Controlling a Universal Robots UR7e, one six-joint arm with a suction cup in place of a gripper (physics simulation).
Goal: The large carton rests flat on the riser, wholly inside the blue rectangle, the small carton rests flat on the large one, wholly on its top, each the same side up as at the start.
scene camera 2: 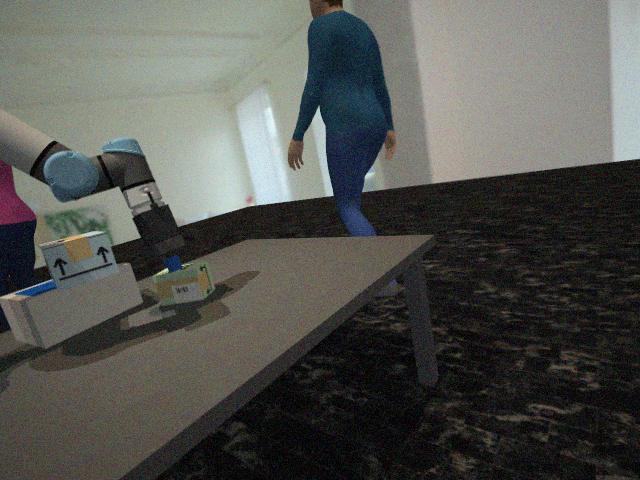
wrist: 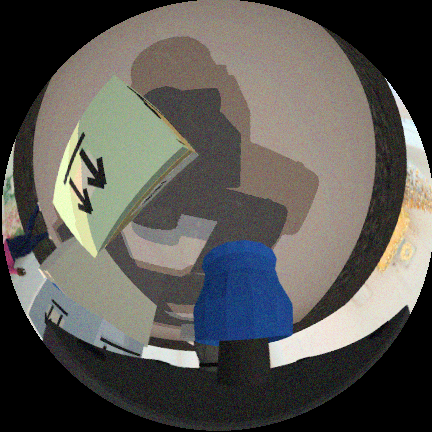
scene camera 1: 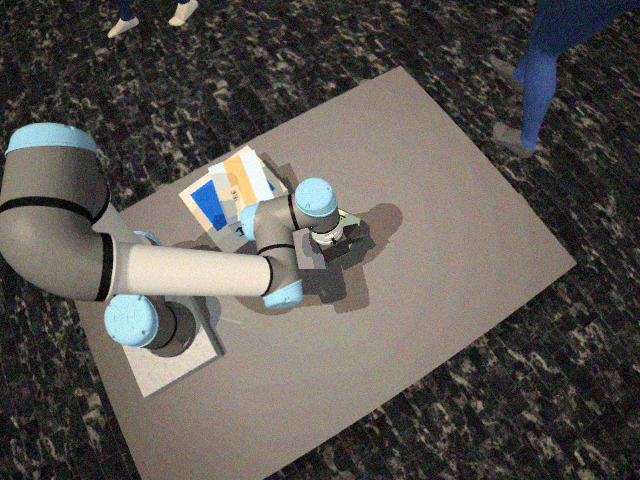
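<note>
The large carton [scene camera 1: 240, 180] [scene camera 2: 77, 258] [wrist: 68, 314] is pale blue-grey with an orange tape strip and black arrows. It lies on the white riser [scene camera 1: 191, 198] [scene camera 2: 77, 305] [wrist: 100, 289], over part of the blue rectangle [scene camera 1: 209, 204] [scene camera 2: 33, 289]. The small carton [scene camera 1: 352, 219] [scene camera 2: 183, 284] [wrist: 120, 160] is pale green with orange edges and lies on the table to the right of the riser. My suction cup [scene camera 2: 172, 262] [wrist: 241, 289] is down close beside the small carton, behind its top edge. In the wrist view its tip is bare and the carton sits off to its left.
The grey table [scene camera 1: 439, 207] [scene camera 2: 284, 299] has its near edge and one leg [scene camera 2: 421, 320] in scene camera 2. The arm's base plate [scene camera 1: 170, 361] is at the table's left corner. One person [scene camera 2: 346, 129] [scene camera 1: 537, 77] walks beyond the table, and another [scene camera 2: 10, 216] stands at the left.
</note>
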